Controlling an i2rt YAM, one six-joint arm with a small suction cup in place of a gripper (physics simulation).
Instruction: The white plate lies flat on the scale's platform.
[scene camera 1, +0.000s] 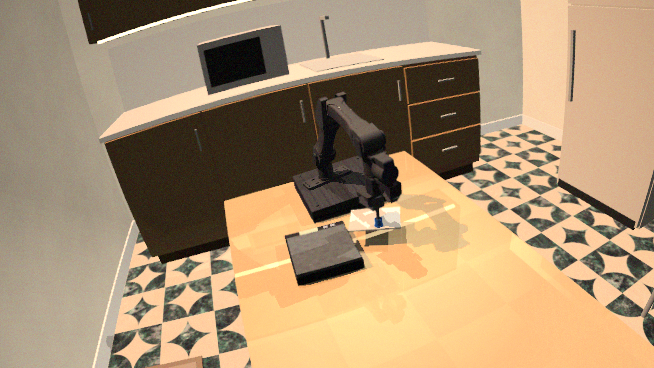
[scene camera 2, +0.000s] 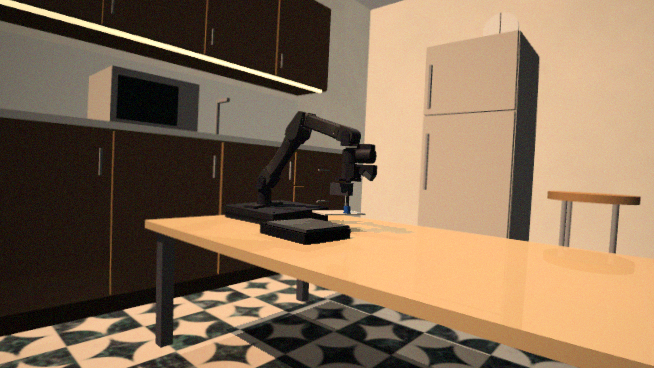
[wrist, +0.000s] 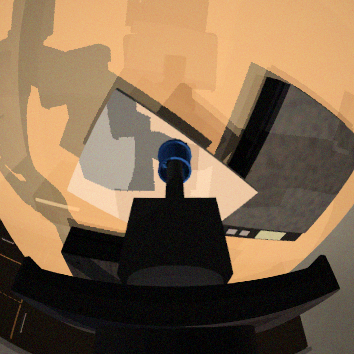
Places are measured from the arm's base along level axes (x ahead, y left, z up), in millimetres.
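Where they show: hand, tool point: (scene camera 1: 378, 227) (scene camera 2: 346, 215) (wrist: 174, 148); arm's base, link origin: (scene camera 1: 327, 178) (scene camera 2: 264, 205).
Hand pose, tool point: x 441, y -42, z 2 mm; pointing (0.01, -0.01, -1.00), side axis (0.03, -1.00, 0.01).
Each offset is from my tool point to the centre of the thing. Level surfaces: height alone.
The white plate {44 mm back, 15 mm left, 6 mm up} (scene camera 1: 360, 219) (scene camera 2: 332, 212) (wrist: 219, 184) is a thin flat square. It hangs level a little above the wooden table {61 mm down} (scene camera 1: 438, 301) (scene camera 2: 438, 257) (wrist: 288, 35), with its shadow on the table below it. My blue suction cup (scene camera 1: 377, 223) (scene camera 2: 347, 209) (wrist: 174, 159) presses on the plate's top and holds it. The dark grey scale {66 mm back, 182 mm right, 39 mm down} (scene camera 1: 323, 251) (scene camera 2: 305, 229) (wrist: 302, 168) lies flat on the table just left of the plate in scene camera 1. In the wrist view one plate corner reaches over the scale's edge. The scale's platform is bare.
The arm's black base (scene camera 1: 323, 193) (scene camera 2: 268, 209) stands on the table behind the scale. Dark cabinets with a microwave (scene camera 1: 241, 59) (scene camera 2: 141, 95) run along the back wall. A fridge (scene camera 2: 469, 131) stands at the right.
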